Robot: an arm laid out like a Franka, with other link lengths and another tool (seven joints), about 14 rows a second.
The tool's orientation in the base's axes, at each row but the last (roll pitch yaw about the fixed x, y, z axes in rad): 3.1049 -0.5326 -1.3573; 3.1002 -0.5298 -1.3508; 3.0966 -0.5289 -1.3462; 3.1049 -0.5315 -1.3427; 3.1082 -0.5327 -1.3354; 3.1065 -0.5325 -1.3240; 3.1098 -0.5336 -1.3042
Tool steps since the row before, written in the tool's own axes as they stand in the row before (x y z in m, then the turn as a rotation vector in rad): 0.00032 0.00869 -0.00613 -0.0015 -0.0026 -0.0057; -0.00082 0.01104 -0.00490 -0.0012 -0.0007 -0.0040; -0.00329 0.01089 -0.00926 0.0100 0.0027 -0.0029; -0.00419 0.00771 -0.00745 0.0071 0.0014 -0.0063; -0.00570 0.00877 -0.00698 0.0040 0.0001 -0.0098; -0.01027 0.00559 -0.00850 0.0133 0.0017 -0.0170; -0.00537 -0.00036 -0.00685 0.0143 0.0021 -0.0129
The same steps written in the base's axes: -0.00890 0.00114 0.00571 0.0019 0.0046 0.0041; -0.01131 0.00097 0.00420 0.0002 0.0032 0.0028; -0.01193 0.00523 0.00675 -0.0009 -0.0075 0.0077; -0.00894 0.00565 0.00454 -0.0005 -0.0031 0.0091; -0.01030 0.00637 0.00337 -0.0001 0.0015 0.0105; -0.00837 0.01157 0.00227 -0.0004 -0.0030 0.0214; -0.00158 0.00797 0.00315 -0.0001 -0.0060 0.0184
